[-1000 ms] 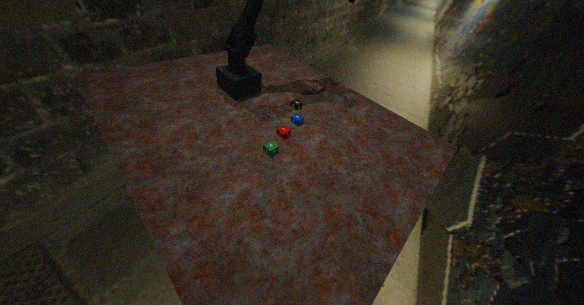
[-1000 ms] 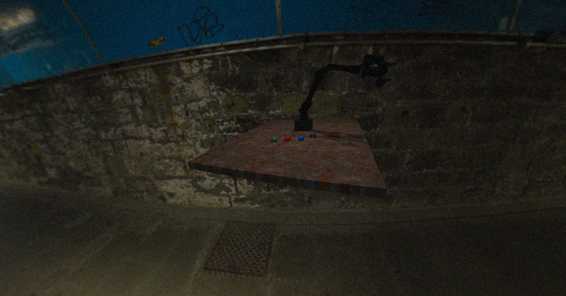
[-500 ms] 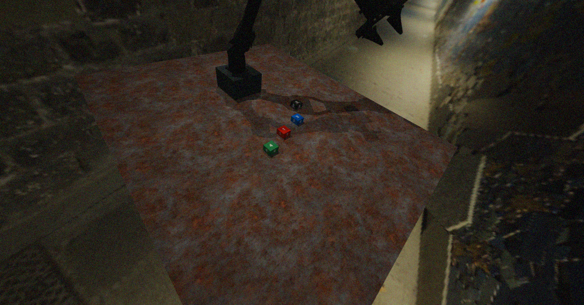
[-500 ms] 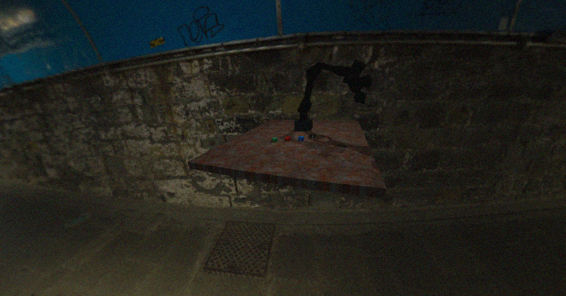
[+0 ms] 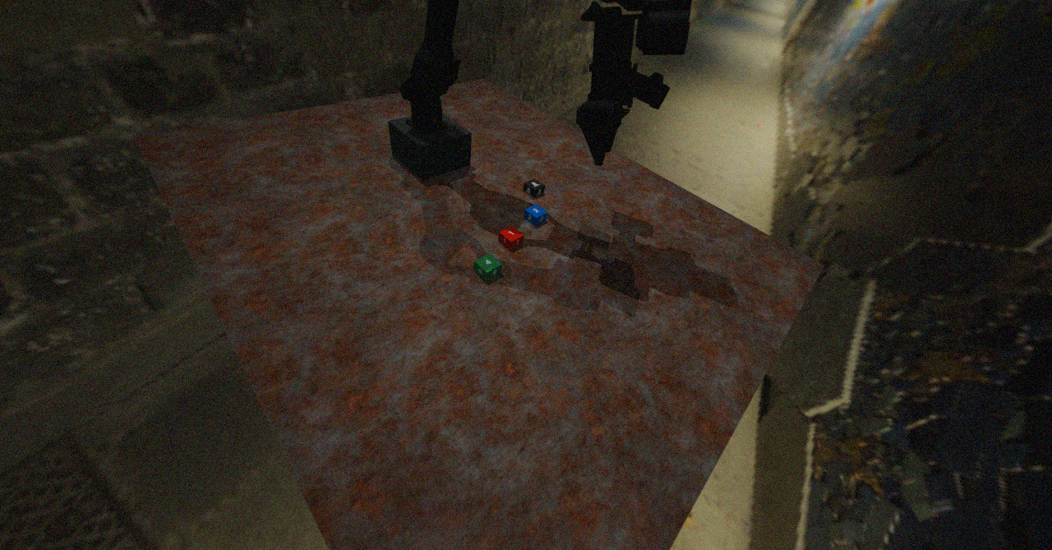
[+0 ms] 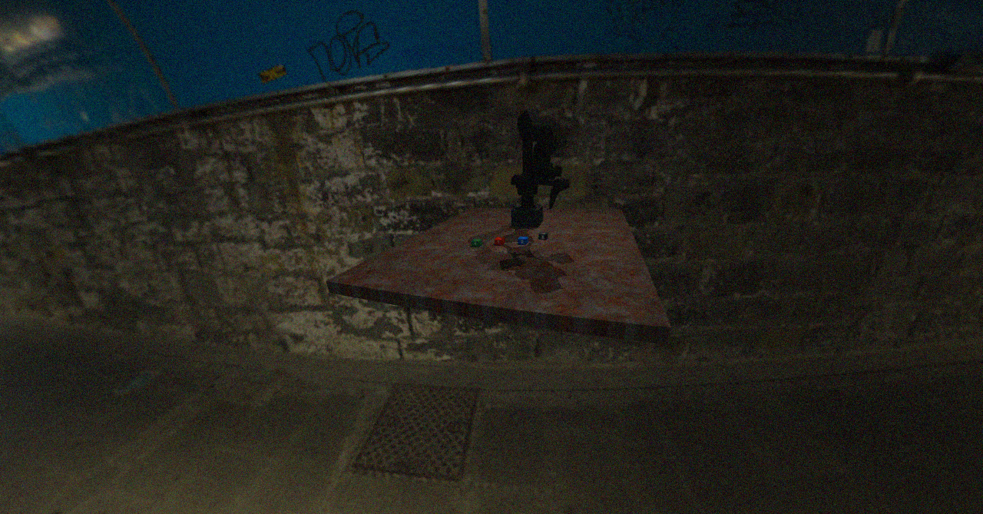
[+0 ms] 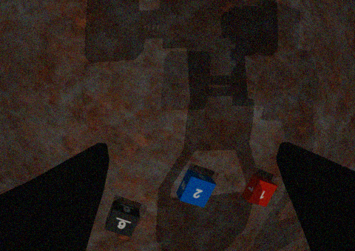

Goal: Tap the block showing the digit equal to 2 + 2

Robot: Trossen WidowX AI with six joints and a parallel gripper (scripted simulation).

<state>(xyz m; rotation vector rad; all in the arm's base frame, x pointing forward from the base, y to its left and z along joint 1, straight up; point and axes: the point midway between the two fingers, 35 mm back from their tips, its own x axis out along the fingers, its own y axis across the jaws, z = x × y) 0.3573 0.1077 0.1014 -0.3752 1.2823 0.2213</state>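
The green block lies 240 mm to the right of my gripper tip, 140 mm below it and 20 mm behind it. The rest, counted from my gripper tip: blue block: 140 mm below, 70 mm to the right, 70 mm behind; then black block: 140 mm below, 130 mm behind; then red block: 160 mm to the right, 140 mm below, 50 mm behind.
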